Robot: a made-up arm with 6 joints.
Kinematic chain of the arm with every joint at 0, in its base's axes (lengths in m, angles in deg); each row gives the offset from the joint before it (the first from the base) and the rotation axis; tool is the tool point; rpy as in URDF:
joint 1: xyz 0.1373 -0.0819 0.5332 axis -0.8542 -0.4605 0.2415
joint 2: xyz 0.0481 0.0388 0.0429 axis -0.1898 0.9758 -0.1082
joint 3: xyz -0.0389 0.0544 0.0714 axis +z
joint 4: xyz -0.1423 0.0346 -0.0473 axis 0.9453 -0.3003 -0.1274
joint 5: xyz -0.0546 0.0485 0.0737 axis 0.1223 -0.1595 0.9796
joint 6: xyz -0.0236 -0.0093 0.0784 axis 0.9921 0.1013 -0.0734
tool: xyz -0.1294 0.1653 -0.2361 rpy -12.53 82 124.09
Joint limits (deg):
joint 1: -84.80..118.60
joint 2: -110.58..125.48
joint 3: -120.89..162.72
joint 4: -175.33..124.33
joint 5: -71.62..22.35
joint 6: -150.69..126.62
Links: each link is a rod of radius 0.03 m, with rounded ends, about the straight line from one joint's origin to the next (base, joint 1, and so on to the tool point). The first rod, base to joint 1, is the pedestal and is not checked.
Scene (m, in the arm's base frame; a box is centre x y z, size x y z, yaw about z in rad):
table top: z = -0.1
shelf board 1: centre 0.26 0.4 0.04 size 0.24 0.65 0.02 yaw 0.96
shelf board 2: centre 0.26 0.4 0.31 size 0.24 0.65 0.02 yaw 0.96
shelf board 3: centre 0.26 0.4 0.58 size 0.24 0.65 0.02 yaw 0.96
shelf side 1: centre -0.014 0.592 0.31 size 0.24 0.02 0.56 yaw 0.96
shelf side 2: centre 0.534 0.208 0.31 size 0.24 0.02 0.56 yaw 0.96
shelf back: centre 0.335 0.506 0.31 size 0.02 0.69 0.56 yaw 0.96
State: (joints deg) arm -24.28 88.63 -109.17 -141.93 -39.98 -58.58
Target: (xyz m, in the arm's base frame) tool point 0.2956 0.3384 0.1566
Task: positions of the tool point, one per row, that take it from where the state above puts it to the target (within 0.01 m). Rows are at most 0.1 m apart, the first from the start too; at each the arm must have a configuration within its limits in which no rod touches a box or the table.
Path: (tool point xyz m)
1: 0.3676 0.2724 0.4141
2: 0.3407 0.2270 0.4034
3: 0.2927 0.1814 0.4046
4: 0.2375 0.1323 0.4246
5: 0.2165 0.1588 0.3682
6: 0.2014 0.1774 0.3022
7: 0.1902 0.1837 0.2303
8: 0.1798 0.1730 0.1566
9: 0.2497 0.2309 0.1476
10: 0.2903 0.2886 0.1528
11: 0.2956 0.3384 0.1566

